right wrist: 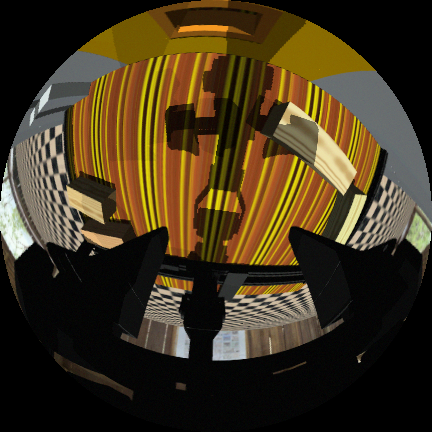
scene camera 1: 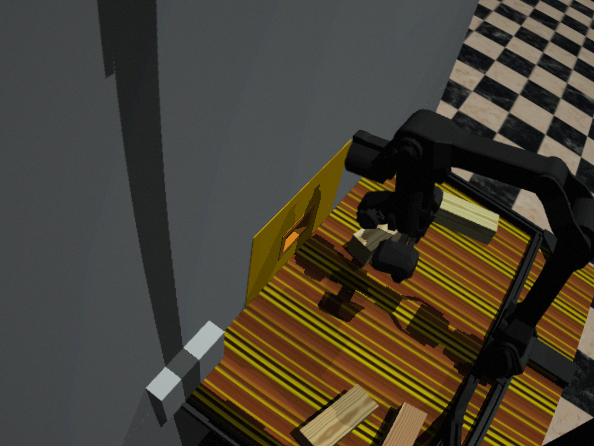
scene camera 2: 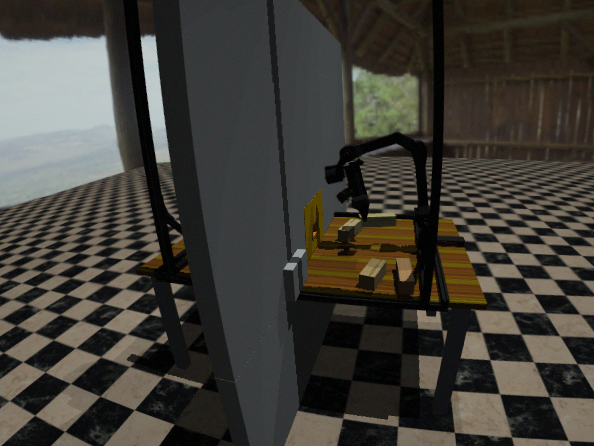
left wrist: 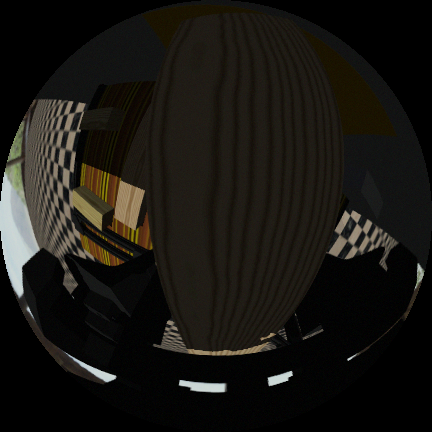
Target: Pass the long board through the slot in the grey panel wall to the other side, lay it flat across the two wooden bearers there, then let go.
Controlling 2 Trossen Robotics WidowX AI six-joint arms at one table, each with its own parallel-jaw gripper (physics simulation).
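Places are measured from the left arm's base along level axes (x left, y ahead, z down), in millimetres.
Where they show: left gripper, fingertip midpoint: [left wrist: 230, 239]; right gripper, fingertip midpoint: [right wrist: 230, 232] [scene camera 2: 364, 217]; right arm's base, link origin: [right wrist: 205, 275] [scene camera 1: 497, 364].
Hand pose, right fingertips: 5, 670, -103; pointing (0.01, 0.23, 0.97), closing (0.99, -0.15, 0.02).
After its pixels a point has its place, as x, y, z.
The long board [left wrist: 245, 175], dark and striped, fills the middle of the left wrist view; its far end points at the yellow plate. My left gripper [left wrist: 230, 239] @(-56, 251, -156) is shut on it, its fingertips mostly hidden. The board does not show in the scene views. The slotted yellow plate [scene camera 1: 265, 260] @(-128, 483, -81) [scene camera 2: 310, 210] @(-92, 484, -155) [right wrist: 320, 55] is on the grey wall [scene camera 1: 225, 125] @(-250, 483, -453) [scene camera 2: 240, 200] @(-620, 482, -342). My right gripper [right wrist: 230, 232] @(5, 670, -103) is open and empty above the table, near an angled wooden block [scene camera 1: 370, 242] @(56, 591, -31) [scene camera 2: 349, 230] @(57, 603, -27) [right wrist: 325, 155] @(116, 599, -31). I cannot tell which wooden blocks are the two bearers.
A pale block [scene camera 1: 467, 217] @(250, 722, -28) [scene camera 2: 381, 220] @(246, 724, -10) [right wrist: 351, 220] @(263, 679, -28) lies farther back. Two more blocks [scene camera 1: 340, 417] @(-257, 725, -28) [scene camera 1: 407, 425] @(-206, 821, -25) lie at the near end. A light grey box [scene camera 1: 205, 340] @(-300, 500, -81) [scene camera 2: 295, 275] @(-396, 512, -54) sticks out of the wall. The left wrist view shows more blocks [left wrist: 95, 207] @(217, 116, -23) [left wrist: 130, 205] @(107, 162, -19).
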